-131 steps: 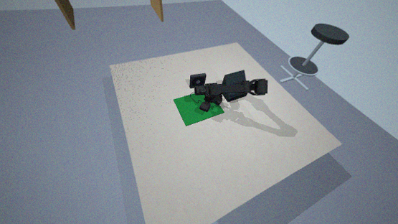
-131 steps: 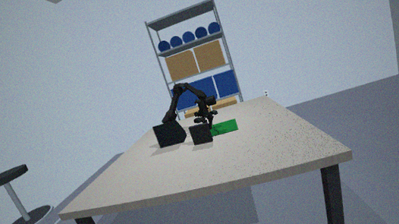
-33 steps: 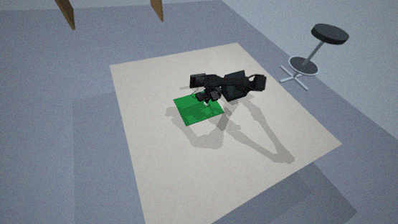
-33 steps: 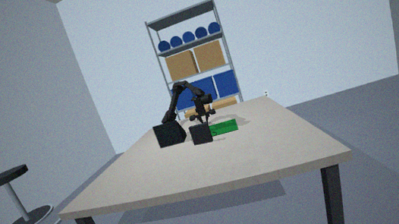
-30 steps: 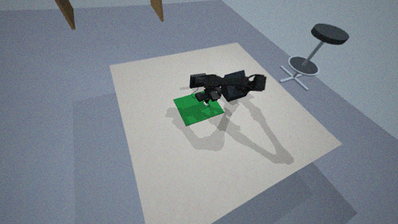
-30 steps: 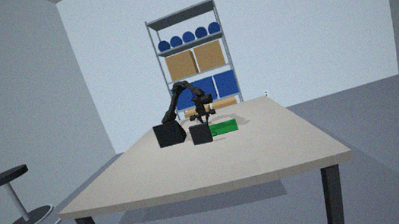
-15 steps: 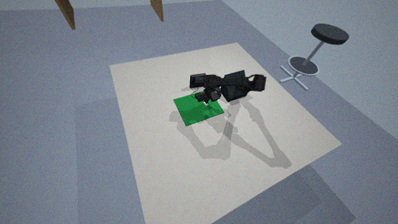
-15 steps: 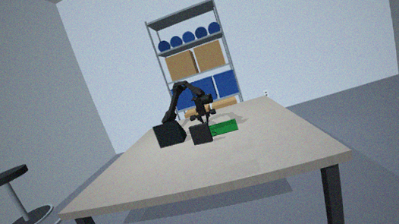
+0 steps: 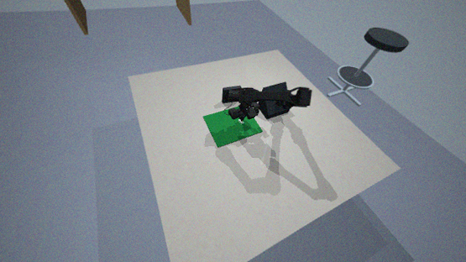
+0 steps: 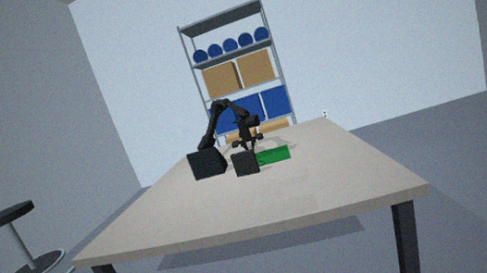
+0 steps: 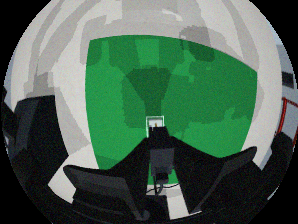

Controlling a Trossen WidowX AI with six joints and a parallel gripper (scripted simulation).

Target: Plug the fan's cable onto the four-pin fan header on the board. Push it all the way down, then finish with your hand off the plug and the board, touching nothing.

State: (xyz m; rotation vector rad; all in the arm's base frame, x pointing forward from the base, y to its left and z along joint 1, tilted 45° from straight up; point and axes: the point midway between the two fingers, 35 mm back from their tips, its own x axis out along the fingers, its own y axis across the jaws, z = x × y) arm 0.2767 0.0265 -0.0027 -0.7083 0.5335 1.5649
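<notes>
Now: gripper tip 1 cm to the left of the black plug and 1 cm below it. Round my gripper tip: green board 6 cm ahead, 1 cm to the right, 5 cm below; black fan 1 cm behind, 19 cm to the right, 2 cm above.
</notes>
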